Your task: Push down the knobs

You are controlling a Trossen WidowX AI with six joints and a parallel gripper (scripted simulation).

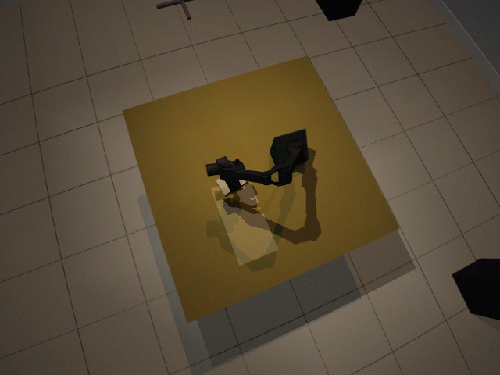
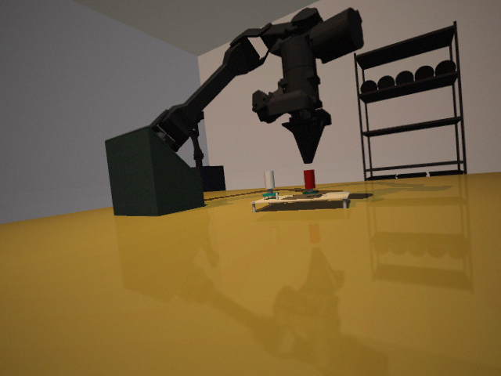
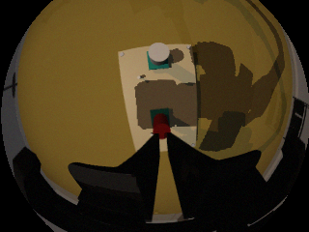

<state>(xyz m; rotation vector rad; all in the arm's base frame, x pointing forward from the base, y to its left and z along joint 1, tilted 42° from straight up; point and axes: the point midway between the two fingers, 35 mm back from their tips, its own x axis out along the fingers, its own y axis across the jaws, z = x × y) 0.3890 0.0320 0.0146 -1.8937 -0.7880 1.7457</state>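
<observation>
Now: the red knob 30 mm below my gripper tip. Also, from my gripper tip: white knob: 80 mm behind, 10 mm to the right, 20 mm below.
</observation>
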